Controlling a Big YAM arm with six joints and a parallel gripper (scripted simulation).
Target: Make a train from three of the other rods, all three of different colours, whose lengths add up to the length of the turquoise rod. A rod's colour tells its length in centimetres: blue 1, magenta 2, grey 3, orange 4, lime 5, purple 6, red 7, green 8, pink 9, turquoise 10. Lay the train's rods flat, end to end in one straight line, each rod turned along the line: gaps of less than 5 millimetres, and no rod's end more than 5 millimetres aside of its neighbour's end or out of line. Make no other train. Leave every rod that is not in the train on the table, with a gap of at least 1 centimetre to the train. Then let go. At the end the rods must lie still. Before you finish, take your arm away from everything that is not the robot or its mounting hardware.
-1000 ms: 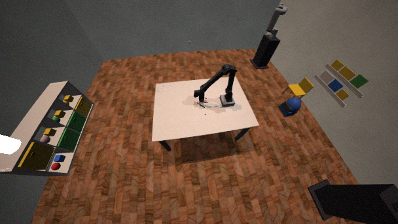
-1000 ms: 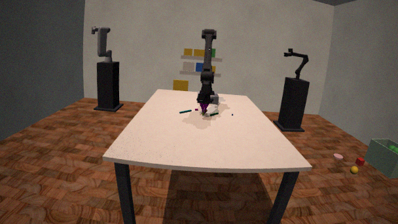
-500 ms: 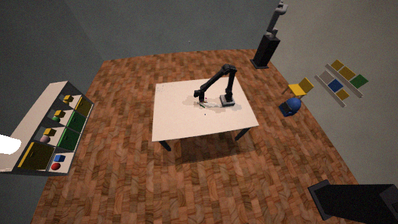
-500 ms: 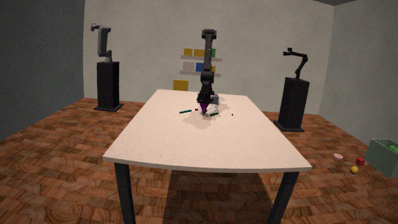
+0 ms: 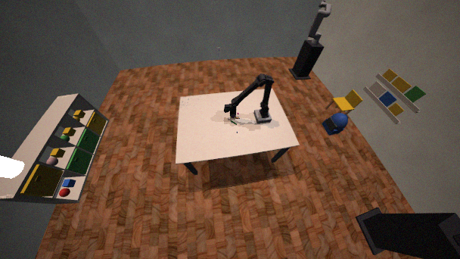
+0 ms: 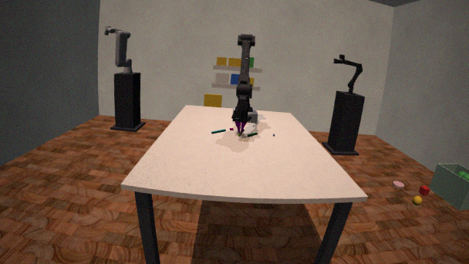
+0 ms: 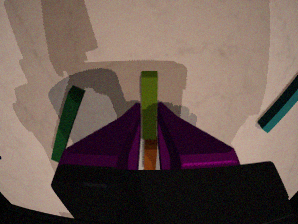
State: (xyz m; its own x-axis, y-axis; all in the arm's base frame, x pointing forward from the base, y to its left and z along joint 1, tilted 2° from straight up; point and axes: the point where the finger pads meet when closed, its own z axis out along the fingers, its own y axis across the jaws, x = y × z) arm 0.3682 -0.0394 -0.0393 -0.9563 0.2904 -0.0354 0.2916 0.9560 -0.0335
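The lime rod lies 1 cm below my hand. From my hand the other things lie so: magenta rod: 7 cm behind, 5 cm to the right, 1 cm below; orange rod: 5 cm behind, 1 cm to the left, 1 cm below; green rod: 7 cm to the left, 1 cm below.
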